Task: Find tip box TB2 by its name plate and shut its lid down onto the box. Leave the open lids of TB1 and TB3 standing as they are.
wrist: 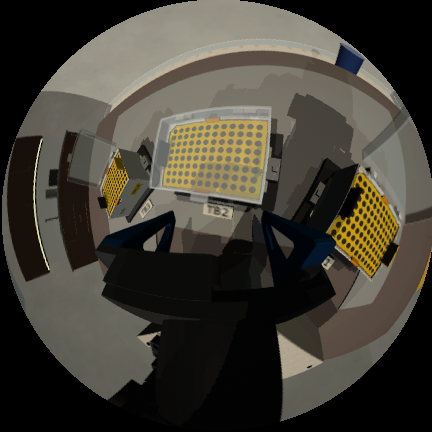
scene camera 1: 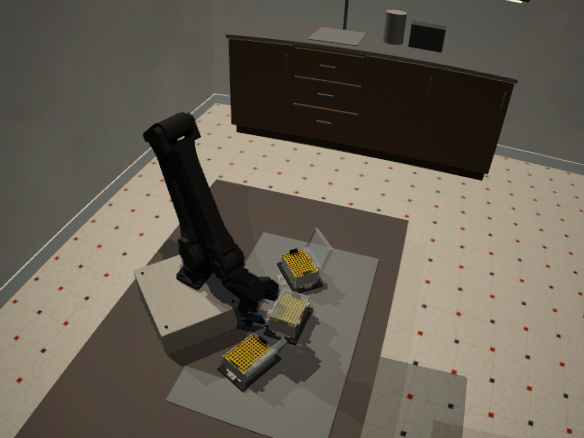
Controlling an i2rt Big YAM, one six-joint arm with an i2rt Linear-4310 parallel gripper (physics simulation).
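Places are measured from the arm's base along level axes (x left, y back, z up), in centimetres.
Pixels of known places: gripper, fingertip midpoint: [wrist: 217, 215] [scene camera 1: 268, 309]; arm's base, origin of the base link: [scene camera 1: 197, 271].
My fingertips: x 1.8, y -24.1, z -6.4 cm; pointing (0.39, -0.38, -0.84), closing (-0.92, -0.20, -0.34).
Note:
For each thing: its top centre in the pictures, then the offset to it from my fingertips. Level surfaces: height alone.
- Tip box TB2, middle of its top: [wrist: 196, 159] [scene camera 1: 285, 304] dx +2.3, dy -4.9, dz +2.4 cm
- Tip box TB3, middle of its top: [wrist: 109, 189] [scene camera 1: 296, 262] dx +21.8, dy +0.6, dz +1.3 cm
- Tip box TB1, middle of its top: [wrist: 381, 234] [scene camera 1: 248, 349] dx -17.5, dy -3.1, dz +2.1 cm
- grey mat, its level: dz -5.3 cm
- brown surface, its level: dz -5.6 cm
Tip box TB2 [scene camera 1: 288, 311] [wrist: 215, 157] is the middle box, with its name plate [wrist: 218, 211] readable in the wrist view. Its clear lid [scene camera 1: 298, 296] [wrist: 156, 155] lies over the yellow tip rack; whether it is fully seated I cannot tell. Tip box TB3 [scene camera 1: 301, 267] [wrist: 131, 182] is at the back, its clear lid [scene camera 1: 320, 249] [wrist: 90, 159] standing open. Tip box TB1 [scene camera 1: 248, 356] [wrist: 367, 225] is in front, its lid [scene camera 1: 280, 346] [wrist: 392, 137] also open. My gripper [scene camera 1: 265, 302] [wrist: 217, 215] is open and empty, beside TB2's name-plate side.
The boxes stand on a grey mat [scene camera 1: 350, 300] over a brown surface [scene camera 1: 370, 220]. The arm's pale base block [scene camera 1: 185, 310] is left of the boxes. A blue cylinder [wrist: 349, 59] is far off in the wrist view. A dark cabinet [scene camera 1: 400, 110] stands at the back wall.

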